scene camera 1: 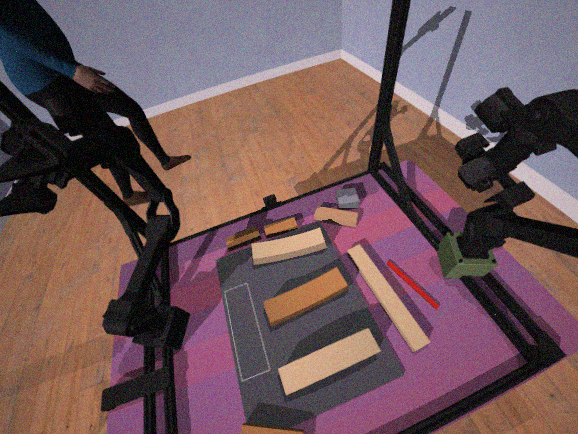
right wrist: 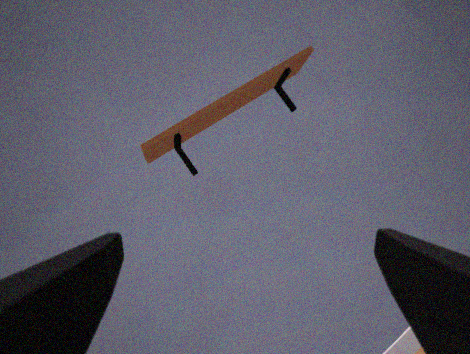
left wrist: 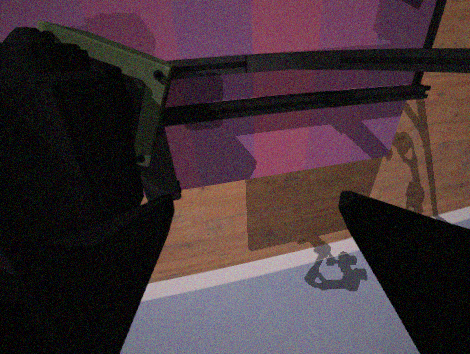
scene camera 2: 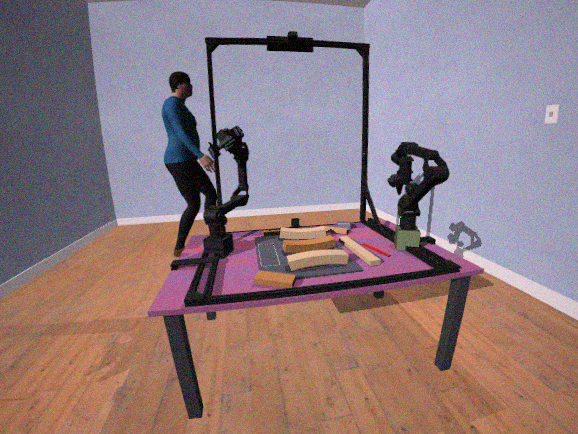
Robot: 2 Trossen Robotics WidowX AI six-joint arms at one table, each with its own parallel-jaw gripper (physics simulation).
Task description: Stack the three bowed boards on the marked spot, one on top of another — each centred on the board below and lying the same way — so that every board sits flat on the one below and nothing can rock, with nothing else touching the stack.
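Pixels of known places: left gripper, fingertip midpoint: (left wrist: 256, 201); right gripper, fingertip midpoint: (right wrist: 249, 243) (scene camera 2: 216, 136); left arm's base at its link origin: (scene camera 1: 471, 247) (left wrist: 100, 106) (scene camera 2: 407, 228); right arm's base at its link origin: (scene camera 1: 154, 323) (scene camera 2: 217, 236).
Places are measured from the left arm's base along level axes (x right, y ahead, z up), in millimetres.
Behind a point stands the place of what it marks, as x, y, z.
Note:
Three bowed boards lie apart on the dark grey mat (scene camera 1: 320, 325) {-200, 404, -87}: a pale one (scene camera 1: 289, 247) {18, 506, -46} (scene camera 2: 303, 233) {1, 503, -55} at the back, an orange one (scene camera 1: 306, 297) {-136, 443, -49} (scene camera 2: 310, 244) {-155, 435, -52} in the middle and a pale one (scene camera 1: 330, 361) {-288, 377, -36} (scene camera 2: 318, 259) {-312, 372, -51} at the front, arched upward in scene camera 2. The marked spot, a thin white rectangle (scene camera 1: 258, 326), is bare at the mat's left. My left gripper (left wrist: 256, 201) {110, 11, 120} is open and empty, high near its own base at the table's right side. My right gripper (right wrist: 249, 243) {-185, 846, 437} is open and empty, raised high at the left; wall shows between its fingers.
A long pale plank (scene camera 1: 389, 297) {-119, 218, -70} (scene camera 2: 360, 250) {-141, 214, -70} and a red stick (scene camera 1: 413, 284) {-74, 142, -86} (scene camera 2: 376, 249) {-76, 142, -86} lie right of the mat. Small orange blocks (scene camera 1: 243, 239) {58, 676, -69} (scene camera 1: 281, 226) {115, 548, -71}, a short pale piece (scene camera 1: 336, 216) {154, 357, -66} and a grey block (scene camera 1: 348, 198) {227, 314, -57} lie behind. An orange block (scene camera 2: 275, 279) {-474, 495, -67} lies at the front left.

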